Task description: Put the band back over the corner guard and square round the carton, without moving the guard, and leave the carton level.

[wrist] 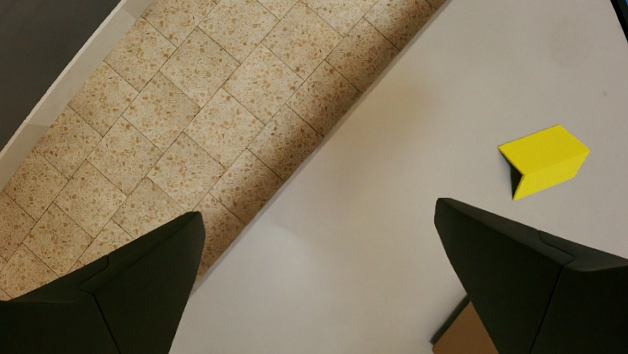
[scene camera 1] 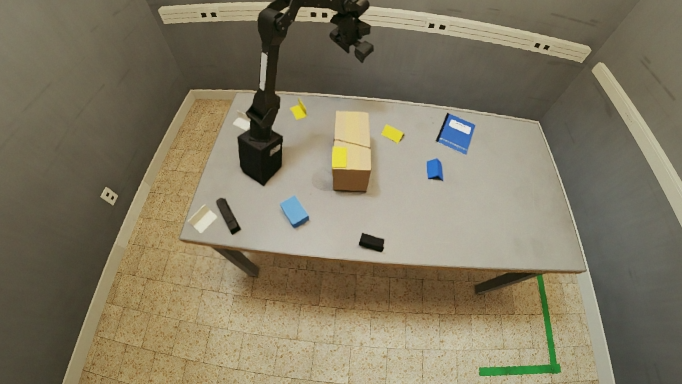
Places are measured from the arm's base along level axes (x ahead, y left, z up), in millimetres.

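Where they show: gripper, fingertip midpoint: [wrist: 320, 216] [scene camera 1: 355, 57]; arm's base at its link origin: [scene camera 1: 260, 135].
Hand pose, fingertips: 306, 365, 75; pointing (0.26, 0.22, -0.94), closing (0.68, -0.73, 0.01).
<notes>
Each offset is from my fingertips to the centre of the thing, as dx, dy, dz.
The tan carton @(+5, -349, -148) [scene camera 1: 352, 179] [wrist: 466, 332] stands on the table and looks level; its corner shows at the lower right in the wrist view. A yellow piece @(-33, -432, -101) [scene camera 1: 339, 157], which looks like the corner guard, lies on the carton's top at the front left edge. A thin dark line crosses the carton's top at a slight slant behind it; I cannot tell whether it is the band or a seam. My gripper [scene camera 1: 354, 47] [wrist: 320, 216] is open and empty, high above the back of the table.
A yellow folded piece @(+179, -186, -226) [scene camera 1: 392, 133] [wrist: 545, 157] and a blue folded piece @(+337, -358, -226) [scene camera 1: 434, 170] lie right of the carton, near a blue notebook @(+462, -148, -224) [scene camera 1: 457, 133]. A blue block @(-172, -575, -208) [scene camera 1: 294, 211], a black block @(+91, -657, -205) [scene camera 1: 371, 242] and a black bar @(-407, -602, -208) [scene camera 1: 228, 216] lie toward the table's front.
</notes>
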